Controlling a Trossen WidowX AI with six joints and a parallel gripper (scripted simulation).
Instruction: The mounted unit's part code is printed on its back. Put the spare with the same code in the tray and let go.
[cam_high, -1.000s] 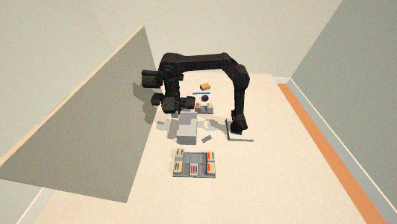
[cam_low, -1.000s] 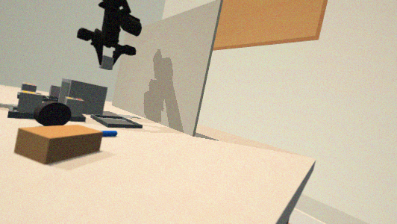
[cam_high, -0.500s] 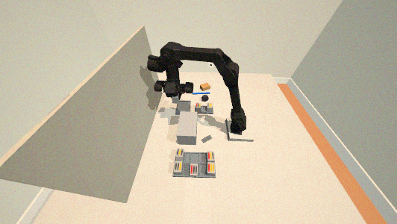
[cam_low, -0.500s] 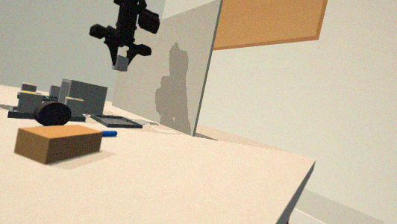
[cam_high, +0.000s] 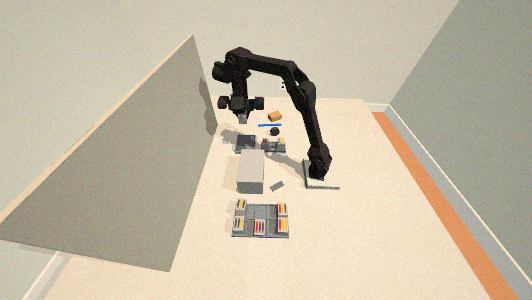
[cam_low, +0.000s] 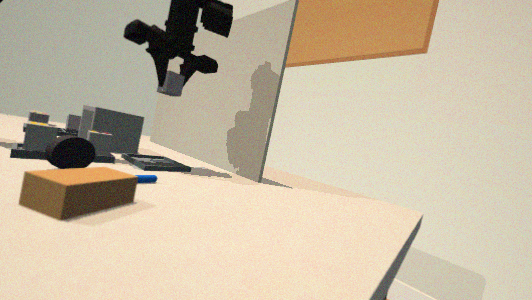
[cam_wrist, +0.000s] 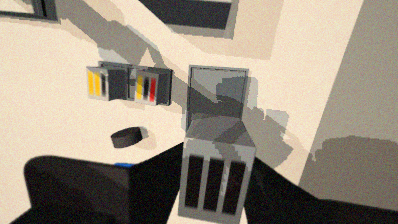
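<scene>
My gripper tip is now 17 cm above the dark grey tray. The rest, counted from my gripper tip: tall slanted panel (23 cm to the left, 15 cm ahead, 5 cm above); then blue pen (18 cm to the right, 16 cm below, 9 cm behind); then spare (2 cm above).
</scene>
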